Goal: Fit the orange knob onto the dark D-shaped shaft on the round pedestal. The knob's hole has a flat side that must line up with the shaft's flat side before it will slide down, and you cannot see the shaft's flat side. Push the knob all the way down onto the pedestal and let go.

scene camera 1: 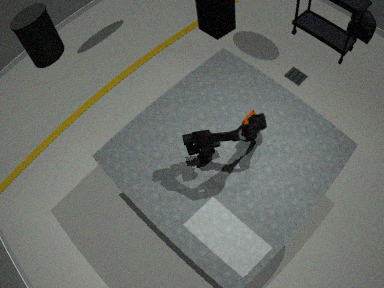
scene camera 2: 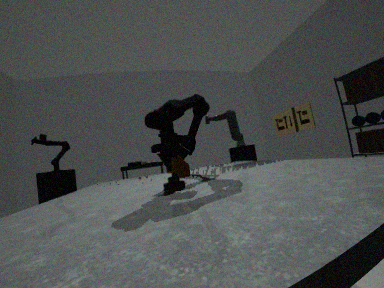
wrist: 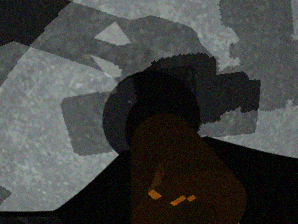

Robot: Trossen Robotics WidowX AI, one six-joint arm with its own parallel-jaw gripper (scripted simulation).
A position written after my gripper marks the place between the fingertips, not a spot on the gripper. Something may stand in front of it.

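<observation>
An orange knob is held by my gripper (scene camera 2: pixel 171 170). In the wrist view I find my gripper (wrist: pixel 166 151) too, and a dark round pedestal (wrist: pixel 136 97) is there as well.
</observation>
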